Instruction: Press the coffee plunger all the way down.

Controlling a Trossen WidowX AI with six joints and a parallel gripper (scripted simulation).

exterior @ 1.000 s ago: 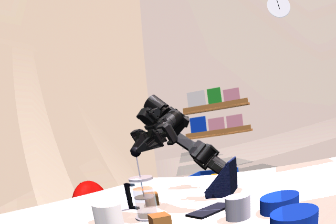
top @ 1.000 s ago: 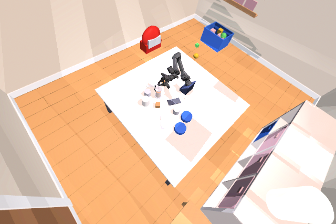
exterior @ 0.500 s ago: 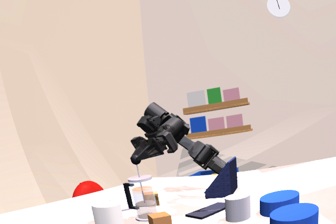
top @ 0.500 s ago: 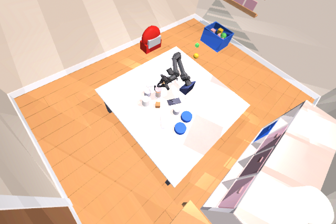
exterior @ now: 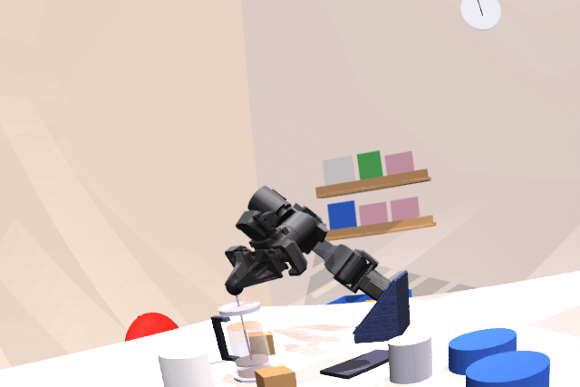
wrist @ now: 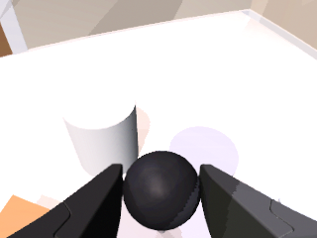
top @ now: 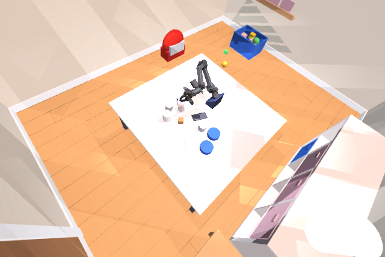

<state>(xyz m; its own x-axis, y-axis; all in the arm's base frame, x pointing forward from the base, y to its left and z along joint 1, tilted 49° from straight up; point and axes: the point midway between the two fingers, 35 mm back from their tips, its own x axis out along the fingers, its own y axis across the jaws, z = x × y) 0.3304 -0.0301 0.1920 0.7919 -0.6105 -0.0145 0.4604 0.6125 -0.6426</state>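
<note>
Now: the glass coffee press 2 cm behind my gripper tip, 1 cm to the right of it and 9 cm below it. Also, from my gripper tip: dark flat slab (10 cm behind, 19 cm to the left, 18 cm below); then white cylinder (15 cm ahead, 1 cm to the right, 14 cm below).
</note>
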